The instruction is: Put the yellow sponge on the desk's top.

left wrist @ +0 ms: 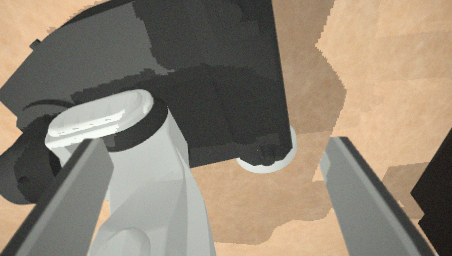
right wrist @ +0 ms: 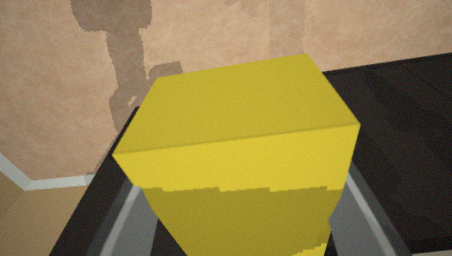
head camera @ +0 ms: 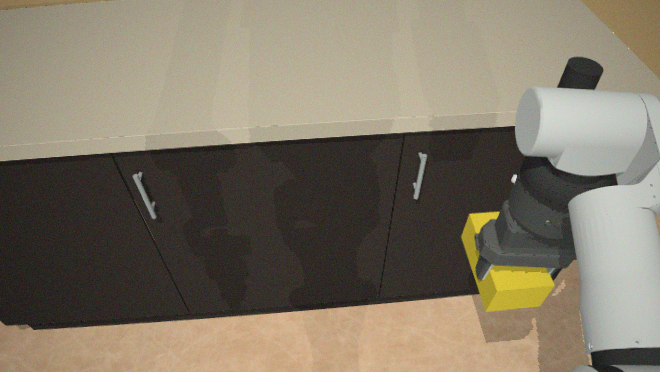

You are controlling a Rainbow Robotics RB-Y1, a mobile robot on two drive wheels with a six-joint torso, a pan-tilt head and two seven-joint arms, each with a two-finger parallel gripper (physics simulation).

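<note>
The yellow sponge is a large block. My right gripper is shut on it, with one finger on each side. In the head view they are at the lower right, in front of the dark doors and over the floor, lower in the picture than the front edge of the beige desk top. The middle of the sponge is partly hidden by the gripper in that view. My left gripper is open, with nothing between its fingers; it does not show in the head view.
Dark door fronts with silver handles stand below the beige top. The tan floor runs along their foot. In the left wrist view, the robot's dark base is below, and a dark edge is at the right.
</note>
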